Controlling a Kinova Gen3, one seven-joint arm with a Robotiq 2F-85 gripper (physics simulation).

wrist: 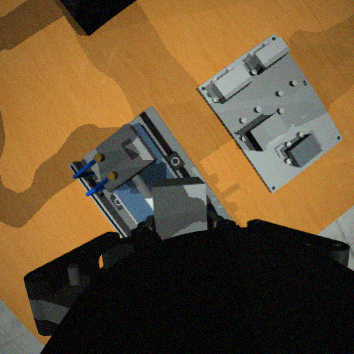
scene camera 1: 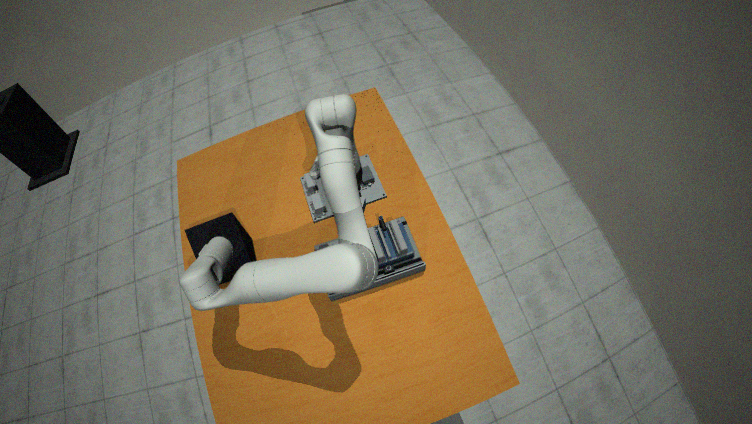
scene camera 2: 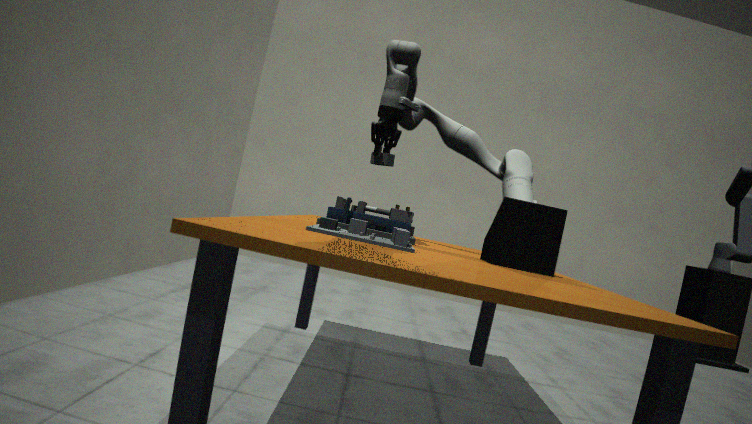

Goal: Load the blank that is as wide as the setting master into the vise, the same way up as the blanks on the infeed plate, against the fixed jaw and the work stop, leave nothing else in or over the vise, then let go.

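Seen in the pictures: gripper, fingertip midpoint: (wrist: 179, 224) (scene camera 2: 380, 159); arm's base at its link origin: (scene camera 1: 220, 250) (scene camera 2: 521, 227).
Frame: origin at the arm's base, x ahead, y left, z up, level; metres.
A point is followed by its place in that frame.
Observation:
My gripper (scene camera 2: 382, 152) @(x 0.446, y -0.051, z 0.118 m) (wrist: 179, 224) @(x 0.446, y -0.051, z 0.118 m) is shut on a grey block (scene camera 2: 382, 160) @(x 0.436, y -0.023, z 0.112 m) (wrist: 180, 206) @(x 0.429, y -0.039, z 0.137 m), high above the table; the arm hides both in scene camera 1. In the wrist view the block overlaps part of the vise (scene camera 1: 397, 237) @(x 0.540, y -0.105, z -0.021 m) (scene camera 2: 342, 213) @(x 0.525, y -0.042, z -0.069 m) (wrist: 132, 201) @(x 0.421, y -0.137, z -0.056 m), which has a blue bed, grey jaws and a pale round bar. The block is well above the vise, not touching it. The infeed plate (scene camera 1: 377, 195) @(x 0.532, y 0.102, z -0.108 m) (scene camera 2: 389, 244) @(x 0.351, y 0.265, z -0.109 m) (wrist: 320, 112) @(x 0.474, y 0.261, z -0.108 m) carries several grey blocks, including a long one (wrist: 232, 85) @(x 0.344, y 0.117, z -0.072 m) and a darker one (wrist: 306, 149) @(x 0.514, y 0.183, z -0.083 m). I cannot tell which is the setting master.
Two blue pins with brass-coloured ends (wrist: 99, 157) @(x 0.336, y -0.124, z -0.006 m) (wrist: 113, 176) @(x 0.371, y -0.122, z -0.006 m) stick up at one end of the vise. The black robot pedestal (scene camera 1: 239, 247) @(x 0.066, y -0.004, z -0.007 m) (scene camera 2: 526, 237) @(x -0.001, y 0.073, z -0.026 m) stands on the orange table (scene camera 1: 421, 337) @(x 0.526, y -0.394, z -0.116 m) (scene camera 2: 447, 273) @(x 0.236, y 0.529, z -0.116 m). The infeed plate lies beside the vise, with low round pegs on it.

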